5 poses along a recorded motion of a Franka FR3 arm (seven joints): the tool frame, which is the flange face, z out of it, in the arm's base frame.
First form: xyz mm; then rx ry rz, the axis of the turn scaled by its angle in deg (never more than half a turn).
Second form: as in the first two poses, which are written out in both.
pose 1, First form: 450.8, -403.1, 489.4, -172.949, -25.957, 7.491
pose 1, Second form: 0.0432, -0.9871, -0.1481, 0.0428, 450.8, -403.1, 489.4
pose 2, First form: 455.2, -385.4, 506.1, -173.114, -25.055, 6.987
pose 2, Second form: 0.0431, -0.9880, -0.1430, 0.0399, 455.2, -385.4, 506.1
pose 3, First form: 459.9, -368.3, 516.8, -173.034, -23.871, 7.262
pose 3, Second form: 0.0452, -0.9888, -0.1364, 0.0415, 459.9, -368.3, 516.8
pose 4, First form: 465.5, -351.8, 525.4, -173.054, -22.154, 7.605
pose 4, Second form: 0.0468, -0.9899, -0.1267, 0.0435, 465.5, -351.8, 525.4
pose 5, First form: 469.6, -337.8, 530.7, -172.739, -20.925, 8.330
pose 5, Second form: 0.0506, -0.9903, -0.1200, 0.0478, 469.6, -337.8, 530.7
